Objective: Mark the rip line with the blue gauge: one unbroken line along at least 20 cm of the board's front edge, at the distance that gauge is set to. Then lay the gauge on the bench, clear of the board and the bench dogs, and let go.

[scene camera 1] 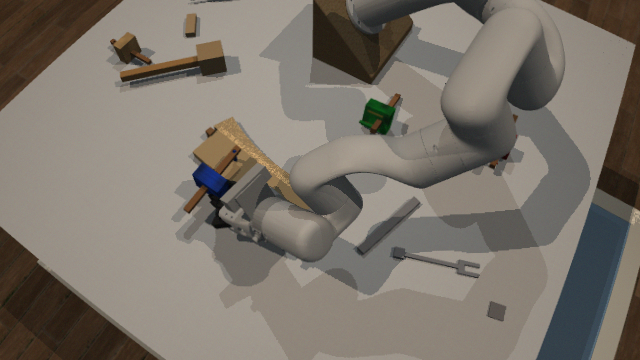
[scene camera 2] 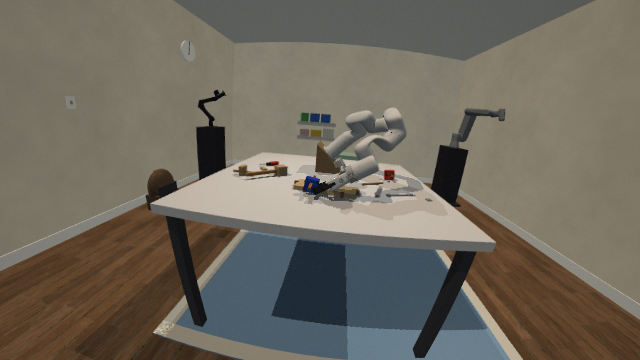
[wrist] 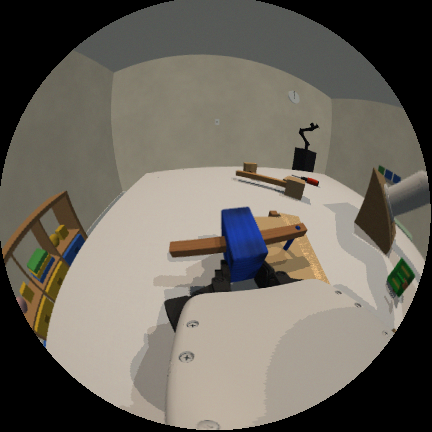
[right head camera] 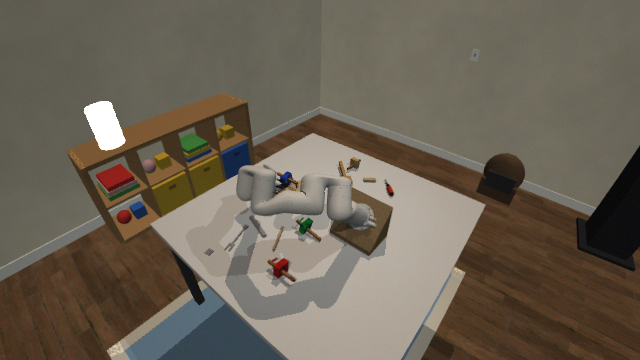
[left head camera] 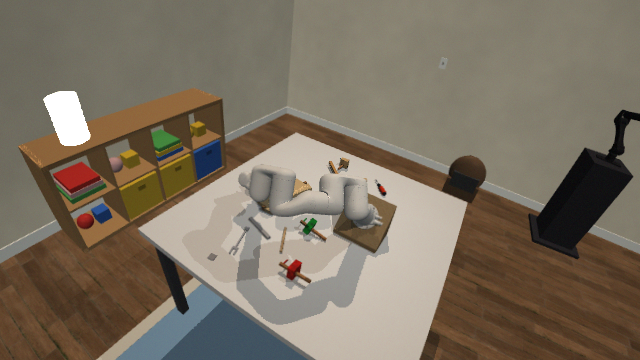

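Where they show: gripper, fingertip midpoint: (scene camera 1: 220,191) (scene camera 2: 314,190) (wrist: 240,269) (right head camera: 285,184); arm's base, link origin: (scene camera 1: 366,8) (scene camera 2: 329,153) (wrist: 388,202) (right head camera: 360,217).
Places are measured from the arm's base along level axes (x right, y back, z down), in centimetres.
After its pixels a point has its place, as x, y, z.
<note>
The blue gauge (right head camera: 286,178) {7.0, -51.6, 4.4} (scene camera 1: 211,179) {7.6, -53.4, 3.4} (scene camera 2: 311,184) {8.5, -56.3, 5.3} (wrist: 242,242) {6.5, -53.8, 3.6} has a blue block on a brown beam. My gripper (wrist: 240,269) {7.1, -53.0, 9.1} is shut on the blue block, at the board's edge. The beam's pin end reaches over the pale wooden board (scene camera 1: 215,149) {13.5, -45.1, 9.0} (wrist: 274,226) {13.4, -43.9, 9.0}, and its other end sticks out over the bench. A blue pin points down from the beam in the wrist view; whether its tip touches the board I cannot tell. A small brown block (scene camera 1: 211,132) {16.5, -42.1, 8.6} (wrist: 274,213) {16.5, -42.0, 8.5} sits at the board's far edge. The arm hides part of the board, and no marked line can be made out.
The green gauge (left head camera: 310,226) {-16.1, -20.6, 5.1} (scene camera 1: 378,116) {-14.0, -23.0, 6.1} and red gauge (left head camera: 294,270) {-41.8, -14.0, 4.8} lie on the bench. A grey bar (scene camera 1: 389,226) {-26.1, -43.4, 9.9}, a forked tool (scene camera 1: 435,261) {-37.0, -45.7, 10.4} and a grey square (scene camera 1: 496,311) {-51.3, -49.5, 10.7} lie beyond the wrist. A mallet (scene camera 1: 160,68) {37.3, -33.2, 7.5} and a plain wooden gauge (scene camera 1: 127,47) {48.5, -31.9, 6.7} lie across from the board.
</note>
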